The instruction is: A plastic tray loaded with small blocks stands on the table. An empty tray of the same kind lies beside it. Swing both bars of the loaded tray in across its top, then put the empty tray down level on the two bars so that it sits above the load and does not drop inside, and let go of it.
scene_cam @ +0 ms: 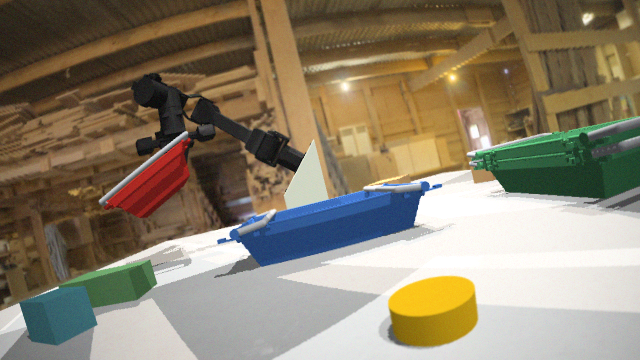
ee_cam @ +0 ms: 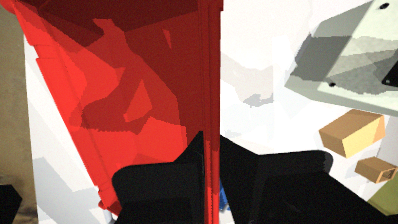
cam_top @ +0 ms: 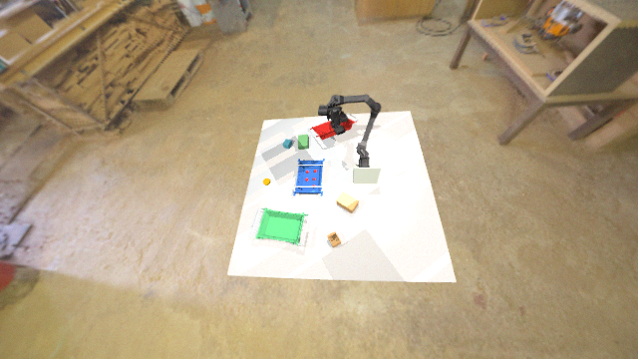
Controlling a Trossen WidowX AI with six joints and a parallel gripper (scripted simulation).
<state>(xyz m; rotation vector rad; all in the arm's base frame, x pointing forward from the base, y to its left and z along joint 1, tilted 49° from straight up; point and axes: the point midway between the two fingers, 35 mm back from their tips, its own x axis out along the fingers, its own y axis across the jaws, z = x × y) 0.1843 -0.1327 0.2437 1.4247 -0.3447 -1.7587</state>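
My gripper tip is 3 cm short of the red tray and 7 cm to the left of it. From my gripper tip the other things lie so: tan block 8 cm behind, 47 cm to the left, 15 cm below; then teal cube 41 cm ahead, 4 cm to the right, 16 cm below; then green block 28 cm ahead, 6 cm to the right, 16 cm below.
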